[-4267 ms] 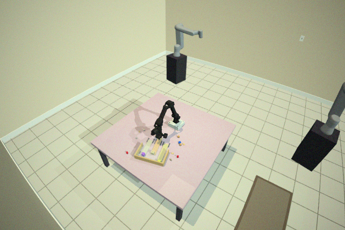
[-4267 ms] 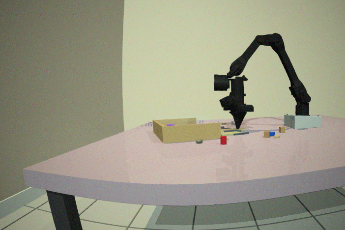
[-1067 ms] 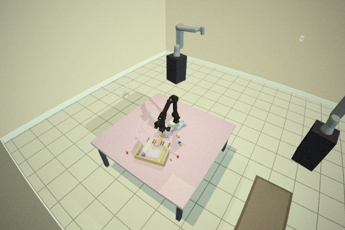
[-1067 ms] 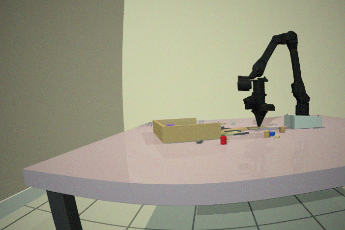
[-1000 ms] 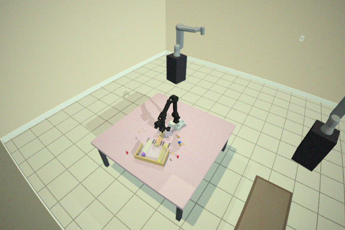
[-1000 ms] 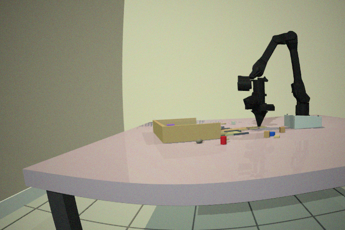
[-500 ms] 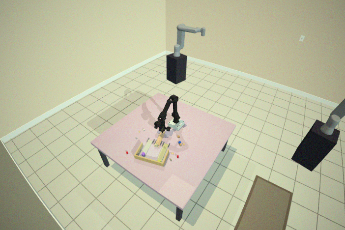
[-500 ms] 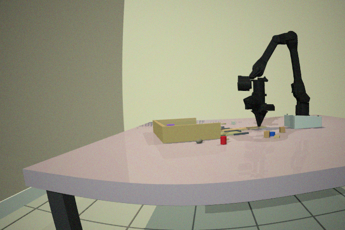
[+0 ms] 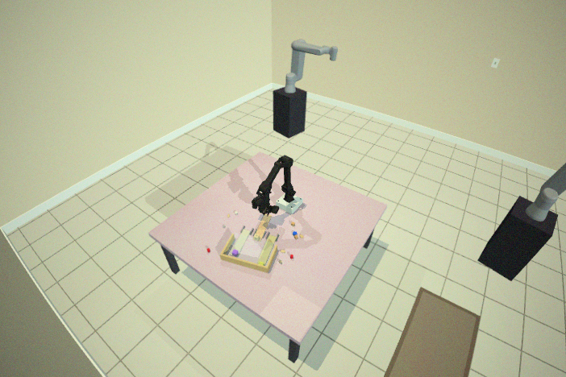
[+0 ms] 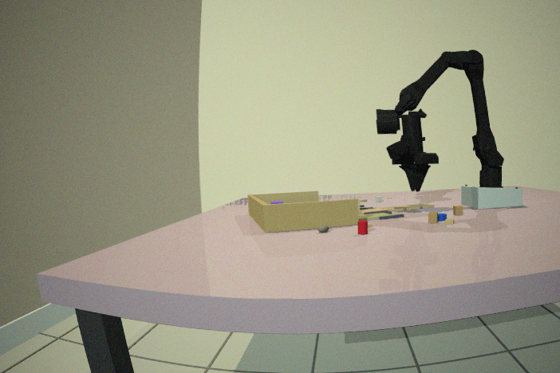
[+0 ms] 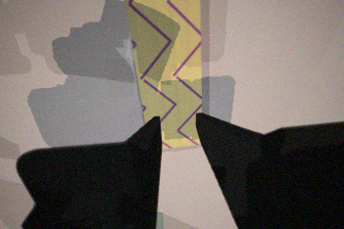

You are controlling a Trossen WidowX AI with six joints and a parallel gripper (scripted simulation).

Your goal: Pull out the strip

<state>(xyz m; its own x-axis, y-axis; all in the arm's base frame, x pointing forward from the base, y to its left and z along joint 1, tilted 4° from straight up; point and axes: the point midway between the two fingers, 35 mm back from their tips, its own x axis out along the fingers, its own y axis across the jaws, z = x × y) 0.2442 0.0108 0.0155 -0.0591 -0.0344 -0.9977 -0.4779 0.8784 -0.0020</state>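
Right now my gripper tip is 7 cm short of the strip, 4 cm to the right of it and 4 cm above it.
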